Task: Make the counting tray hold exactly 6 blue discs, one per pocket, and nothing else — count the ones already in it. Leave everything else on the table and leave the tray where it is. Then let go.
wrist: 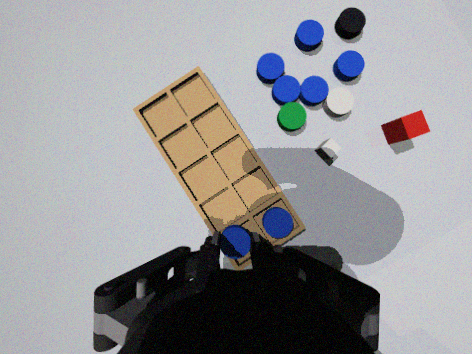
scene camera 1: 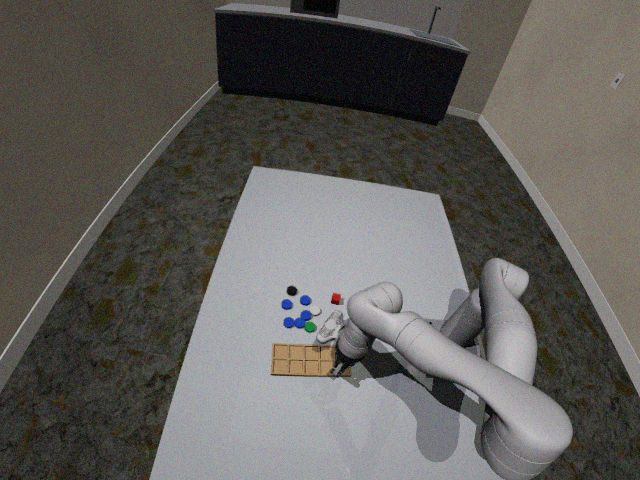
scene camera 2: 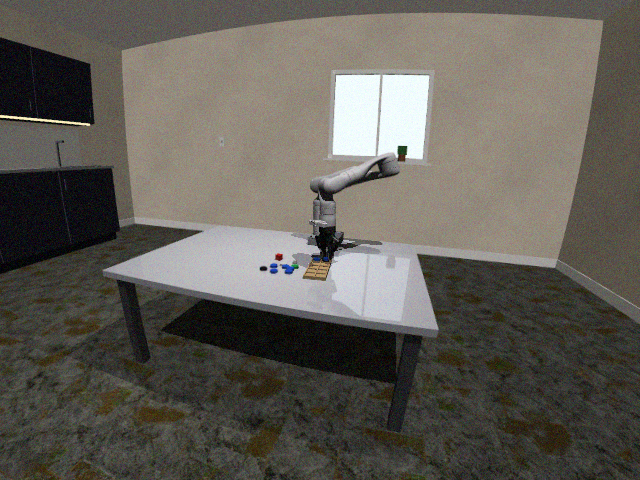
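Observation:
The wooden counting tray (scene camera 1: 281, 352) (scene camera 2: 316, 272) (wrist: 217, 127) has two rows of pockets. One blue disc (scene camera 2: 316, 259) (wrist: 278, 223) sits in an end pocket, on the side toward the loose discs. My gripper (scene camera 1: 337, 369) (scene camera 2: 324, 256) (wrist: 235, 240) is shut on another blue disc, low over the other end pocket beside it. I cannot tell whether the held disc touches the pocket floor. The other pockets in the wrist view look empty. Several loose blue discs (scene camera 1: 286, 304) (wrist: 310, 33) lie flat on the table beside the tray. The fingers partly hide the tray's end.
Near the loose blue discs lie a green disc (scene camera 1: 310, 326) (wrist: 292, 116), a white disc (scene camera 1: 315, 310) (wrist: 339, 101) and a black disc (scene camera 1: 292, 290) (wrist: 351, 21). A small white cube (wrist: 330, 148) and a red block (scene camera 1: 336, 298) (scene camera 2: 279, 256) (wrist: 417, 124) stand farther off.

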